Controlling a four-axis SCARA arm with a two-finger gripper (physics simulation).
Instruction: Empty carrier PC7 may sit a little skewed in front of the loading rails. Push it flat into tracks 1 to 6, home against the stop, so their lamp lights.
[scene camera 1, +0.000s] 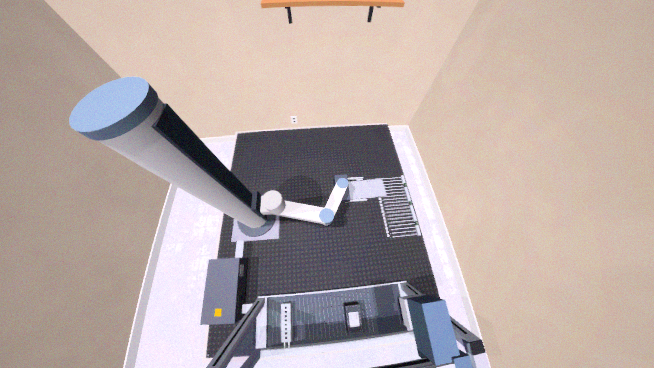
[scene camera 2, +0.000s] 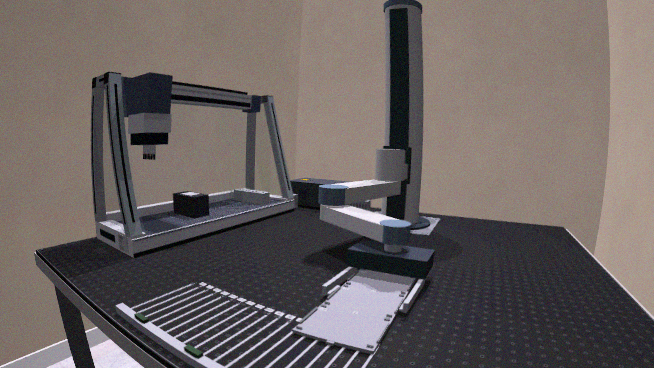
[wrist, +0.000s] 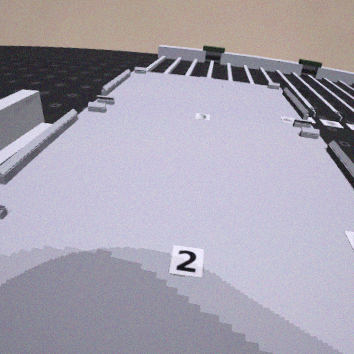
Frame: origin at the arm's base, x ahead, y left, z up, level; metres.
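Seen in the pictures: gripper, between the fingertips: (scene camera 1: 364, 188) (scene camera 2: 363, 299) (wrist: 203, 131); arm's base, origin of its link: (scene camera 1: 257, 217).
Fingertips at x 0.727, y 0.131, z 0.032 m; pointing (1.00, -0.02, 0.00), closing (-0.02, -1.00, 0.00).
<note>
Pixels of each thing's top centre, then the offset from my fingertips to it. "pt": a spot on its surface instead.
- empty carrier PC7, centre of its top: (wrist: 202, 121) (scene camera 2: 367, 291) (scene camera 1: 362, 188) dx -0.016, dy +0.001, dz +0.011 m
- grey box, a spot on its surface: (scene camera 1: 222, 290) pt dx -0.836, dy -0.534, dz +0.096 m
The empty carrier PC7 (scene camera 1: 371, 189) (scene camera 2: 355, 311) (wrist: 200, 175) is a flat pale plate with small clips and a "2" label. It looks flat and roughly in line with the loading rails (wrist: 296, 91). Its leading edge lies over their near ends. Bare rail shows between that edge and the white stop bar (scene camera 2: 168, 335) (wrist: 260, 62). My gripper (scene camera 1: 364, 189) (scene camera 2: 367, 300) is shut on the carrier, one white finger along each side. The left finger (wrist: 22, 120) shows in the wrist view. The track numbers under the carrier are hidden.
Dark green blocks (scene camera 2: 193, 350) (wrist: 310, 63) sit on the stop bar; no lit lamp can be made out. More rails run beside the carrier. A gantry machine (scene camera 2: 210, 95) stands at the left in scene camera 2. A grey box (scene camera 1: 222, 290) stands near the arm's column (scene camera 1: 185, 165).
</note>
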